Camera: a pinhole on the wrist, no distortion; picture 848 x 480 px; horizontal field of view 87.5 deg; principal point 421.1 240.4 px. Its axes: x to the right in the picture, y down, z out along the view. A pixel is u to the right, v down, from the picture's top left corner.
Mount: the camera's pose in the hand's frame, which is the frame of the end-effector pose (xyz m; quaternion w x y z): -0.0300 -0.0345 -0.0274 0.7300 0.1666 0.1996 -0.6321
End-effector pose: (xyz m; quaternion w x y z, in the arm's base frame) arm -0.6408 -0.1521 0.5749 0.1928 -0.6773 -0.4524 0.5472
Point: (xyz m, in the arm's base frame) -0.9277 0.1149 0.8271
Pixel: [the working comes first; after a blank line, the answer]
In the camera's frame: 0.2909 0.0473 0.3373

803.1 302.6
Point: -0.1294 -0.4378 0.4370
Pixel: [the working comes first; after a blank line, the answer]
In the camera's frame: -0.2719 -0.0555 -0.5388

behind the camera
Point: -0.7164 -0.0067 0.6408
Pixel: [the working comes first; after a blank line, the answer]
In the camera's frame: 0.0965 0.0939 0.1045

outside the picture
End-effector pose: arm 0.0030 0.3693 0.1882 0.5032 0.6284 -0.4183 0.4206
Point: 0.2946 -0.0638 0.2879
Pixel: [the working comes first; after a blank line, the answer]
In the camera's frame: -0.0753 0.2263 0.5035

354.8 439.5
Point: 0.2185 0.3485 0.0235
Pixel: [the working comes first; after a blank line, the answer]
In the camera's frame: 0.1280 -0.0917 0.1822

732.4 17.5
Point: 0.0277 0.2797 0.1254
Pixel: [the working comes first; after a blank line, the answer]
In the camera's frame: -0.0708 -0.0132 0.1057

124.5 184.9
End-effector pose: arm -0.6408 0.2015 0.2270 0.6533 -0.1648 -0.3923 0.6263
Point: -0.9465 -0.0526 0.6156
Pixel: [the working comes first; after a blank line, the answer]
In the camera's frame: -0.2311 -0.0783 0.5186

223.7 173.5
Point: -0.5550 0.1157 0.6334
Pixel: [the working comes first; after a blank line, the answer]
In the camera's frame: 0.1619 0.0149 0.3817

609.0 257.7
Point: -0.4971 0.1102 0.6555
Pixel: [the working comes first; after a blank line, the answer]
In the camera's frame: 0.2228 0.0032 0.3868

676.2 244.0
